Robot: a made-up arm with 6 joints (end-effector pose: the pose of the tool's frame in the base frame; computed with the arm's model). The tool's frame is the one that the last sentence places.
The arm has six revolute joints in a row. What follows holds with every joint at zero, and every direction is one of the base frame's. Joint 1 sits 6 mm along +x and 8 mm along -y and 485 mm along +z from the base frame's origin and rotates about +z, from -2.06 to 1.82 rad. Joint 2 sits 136 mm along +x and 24 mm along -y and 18 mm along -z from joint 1 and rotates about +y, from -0.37 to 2.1 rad. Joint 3 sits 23 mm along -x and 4 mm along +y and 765 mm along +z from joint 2 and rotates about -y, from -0.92 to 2.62 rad. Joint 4 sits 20 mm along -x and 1 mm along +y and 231 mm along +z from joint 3 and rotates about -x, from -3.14 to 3.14 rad. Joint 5 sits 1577 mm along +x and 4 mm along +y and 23 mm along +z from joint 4 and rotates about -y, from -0.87 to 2.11 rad. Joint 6 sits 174 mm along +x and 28 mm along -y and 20 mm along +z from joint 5 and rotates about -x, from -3.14 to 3.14 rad. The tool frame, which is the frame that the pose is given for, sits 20 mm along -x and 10 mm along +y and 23 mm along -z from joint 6; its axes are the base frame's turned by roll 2.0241, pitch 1.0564 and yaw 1.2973 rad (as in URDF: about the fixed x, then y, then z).
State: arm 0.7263 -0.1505 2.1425 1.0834 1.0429 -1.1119
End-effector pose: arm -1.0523 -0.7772 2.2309 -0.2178 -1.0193 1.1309
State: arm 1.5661 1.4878 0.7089 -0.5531 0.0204 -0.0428
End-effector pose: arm 0.0592 2.2775 -0.4748 -0.3396 2.6858 0.1953
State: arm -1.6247 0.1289 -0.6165 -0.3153 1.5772 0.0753
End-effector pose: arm -0.1703 -1.6260 0.4605 1.3362 -0.4450 -1.3173
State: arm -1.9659 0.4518 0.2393 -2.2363 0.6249 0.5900
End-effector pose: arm -0.8929 -1.9364 0.9479 2.2239 -1.6925 0.0292
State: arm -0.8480 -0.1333 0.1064 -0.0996 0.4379 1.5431
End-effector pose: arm 0.9942 -1.2419 1.9374 0.3495 0.3074 -1.8894
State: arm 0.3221 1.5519 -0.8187 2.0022 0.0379 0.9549
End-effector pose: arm -0.1433 -0.0353 -0.8694 -2.5401 0.9019 0.9460
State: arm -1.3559 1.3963 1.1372 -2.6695 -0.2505 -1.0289
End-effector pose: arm 0.5402 -2.5503 0.4071 -0.9458 1.1652 -2.5316
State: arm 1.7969 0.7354 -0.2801 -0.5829 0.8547 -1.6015
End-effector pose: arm -0.2931 1.7731 -0.1480 -0.9524 -2.2524 -0.7981
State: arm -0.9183 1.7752 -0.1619 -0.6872 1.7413 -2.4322
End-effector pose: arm 0.3114 -0.6349 -1.1799 2.1140 -0.8411 1.1718
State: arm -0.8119 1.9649 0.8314 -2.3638 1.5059 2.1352
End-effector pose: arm 1.0056 -1.2209 -1.1739 -1.1487 -0.8156 1.5753
